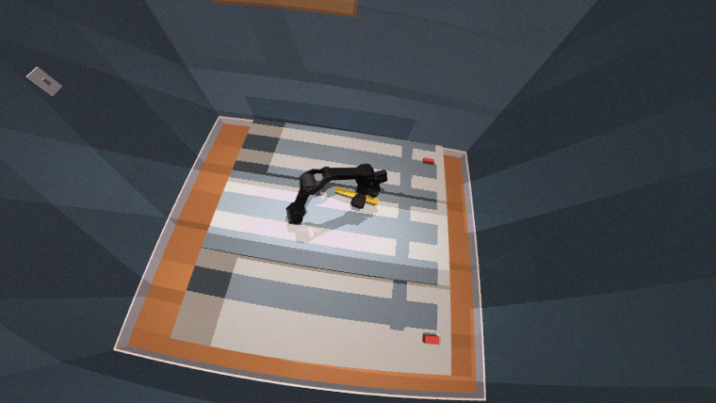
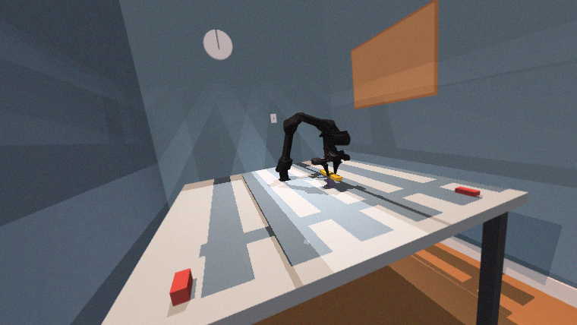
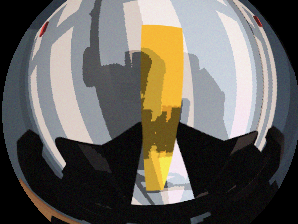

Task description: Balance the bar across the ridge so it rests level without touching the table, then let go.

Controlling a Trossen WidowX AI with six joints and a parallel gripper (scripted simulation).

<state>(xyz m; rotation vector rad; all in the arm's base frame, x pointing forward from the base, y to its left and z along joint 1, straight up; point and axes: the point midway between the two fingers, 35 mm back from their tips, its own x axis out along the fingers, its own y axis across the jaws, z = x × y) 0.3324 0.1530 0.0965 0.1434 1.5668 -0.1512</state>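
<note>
My gripper tip is 3 cm past the bar.
</note>
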